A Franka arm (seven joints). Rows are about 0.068 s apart.
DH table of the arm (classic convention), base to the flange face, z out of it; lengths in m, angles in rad. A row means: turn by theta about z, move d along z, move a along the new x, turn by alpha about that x. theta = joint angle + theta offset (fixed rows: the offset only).
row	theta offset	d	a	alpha
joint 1	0	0.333	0	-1.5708
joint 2	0	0	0	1.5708
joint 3	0	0.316	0.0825	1.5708
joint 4	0	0	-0.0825	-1.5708
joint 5	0	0.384	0	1.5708
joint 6	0	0	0.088	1.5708
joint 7	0	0.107	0	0
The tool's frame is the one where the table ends.
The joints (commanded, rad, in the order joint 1, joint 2, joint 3, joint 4, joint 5, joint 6, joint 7), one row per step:
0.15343 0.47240 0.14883 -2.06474 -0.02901 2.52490 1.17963
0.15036 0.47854 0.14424 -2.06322 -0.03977 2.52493 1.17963
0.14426 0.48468 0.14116 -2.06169 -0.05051 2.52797 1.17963
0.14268 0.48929 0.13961 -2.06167 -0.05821 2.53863 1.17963
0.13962 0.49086 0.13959 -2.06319 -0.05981 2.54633 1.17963
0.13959 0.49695 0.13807 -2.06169 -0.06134 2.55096 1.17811
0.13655 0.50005 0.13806 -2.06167 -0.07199 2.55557 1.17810
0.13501 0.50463 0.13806 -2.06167 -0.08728 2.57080 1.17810
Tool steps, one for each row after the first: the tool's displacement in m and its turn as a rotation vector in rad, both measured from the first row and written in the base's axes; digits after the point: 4 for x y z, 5 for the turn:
0.0010 -0.0042 -0.0032 -0.00830 0.00199 0.00157
0.0026 -0.0092 -0.0061 -0.01496 0.00129 0.00134
0.0035 -0.0107 -0.0079 -0.01713 -0.00597 0.00431
0.0040 -0.0123 -0.0087 -0.01624 -0.01058 0.00237
0.0045 -0.0130 -0.0114 -0.01677 -0.01085 0.00354
0.0049 -0.0145 -0.0128 -0.02128 -0.01430 0.00922
0.0060 -0.0148 -0.0141 -0.02495 -0.02725 0.01998

